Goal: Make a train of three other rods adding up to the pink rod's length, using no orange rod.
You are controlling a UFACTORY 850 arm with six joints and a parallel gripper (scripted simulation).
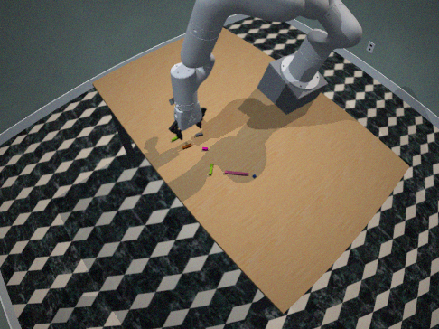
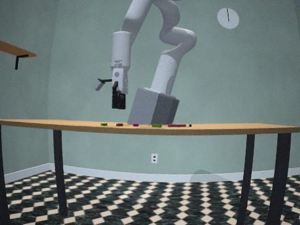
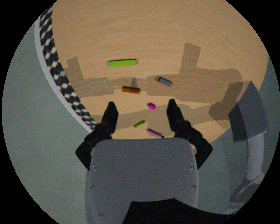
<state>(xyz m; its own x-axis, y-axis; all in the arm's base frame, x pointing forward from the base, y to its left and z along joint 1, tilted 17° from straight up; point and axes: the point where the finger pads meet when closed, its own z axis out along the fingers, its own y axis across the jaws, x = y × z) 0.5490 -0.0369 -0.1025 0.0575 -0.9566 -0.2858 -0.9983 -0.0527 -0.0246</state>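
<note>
Now: hand 280 mm to the right of the blue rod, 110 mm past it and 70 mm above it. From my hand the other things lie so: magenta rod 70 mm below, 60 mm to the left, 30 mm behind; orange rod 70 mm below, 20 mm ahead, 10 mm to the left; grey rod 70 mm below, 50 mm behind, 10 mm to the right.
</note>
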